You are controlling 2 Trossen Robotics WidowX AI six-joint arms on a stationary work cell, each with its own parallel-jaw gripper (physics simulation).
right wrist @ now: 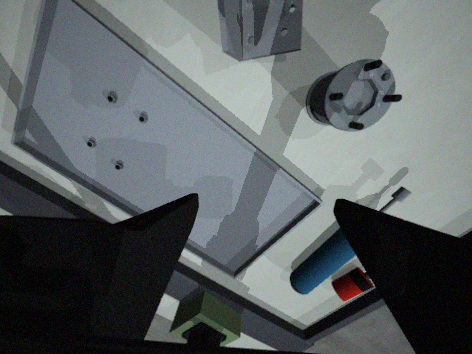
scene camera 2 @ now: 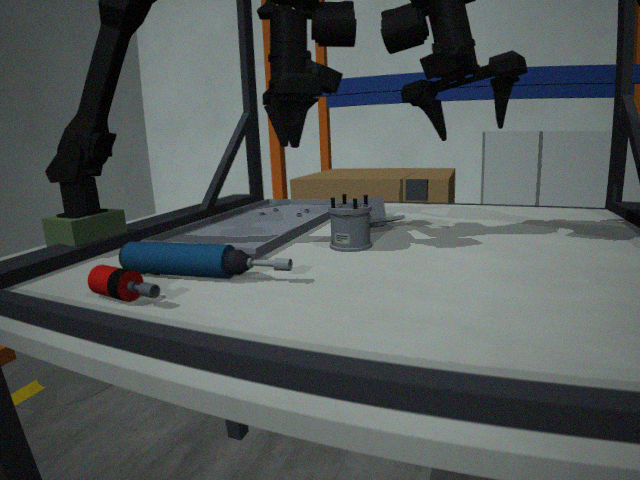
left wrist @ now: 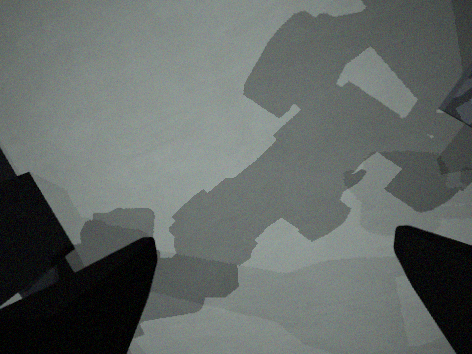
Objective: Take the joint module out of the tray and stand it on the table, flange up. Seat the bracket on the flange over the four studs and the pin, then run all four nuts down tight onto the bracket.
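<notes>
The grey joint module [scene camera 2: 351, 229] [right wrist: 357, 97] stands upright on the table, flange up, with four dark studs and a pin on top. The grey angled bracket [scene camera 2: 378, 209] [right wrist: 272, 30] rests on the table behind it, apart from it; an edge shows in the left wrist view [left wrist: 462, 102]. Four nuts, one of them [scene camera 2: 275, 210] [right wrist: 111, 97], lie in the tray [scene camera 2: 289, 239] [right wrist: 200, 107]. My left gripper [scene camera 2: 472, 133] [left wrist: 273, 243] is open and empty, high above the table. My right gripper [scene camera 2: 290, 145] [right wrist: 265, 202] is open and empty, high above the tray side.
A blue driver [scene camera 2: 175, 258] [right wrist: 320, 265] with a socket tip lies in front of the tray. A shorter red driver [scene camera 2: 114, 282] [right wrist: 350, 286] lies beside it near the table's corner. A green block [scene camera 2: 85, 227] [right wrist: 206, 315] under the right arm's base stands at the table's left edge.
</notes>
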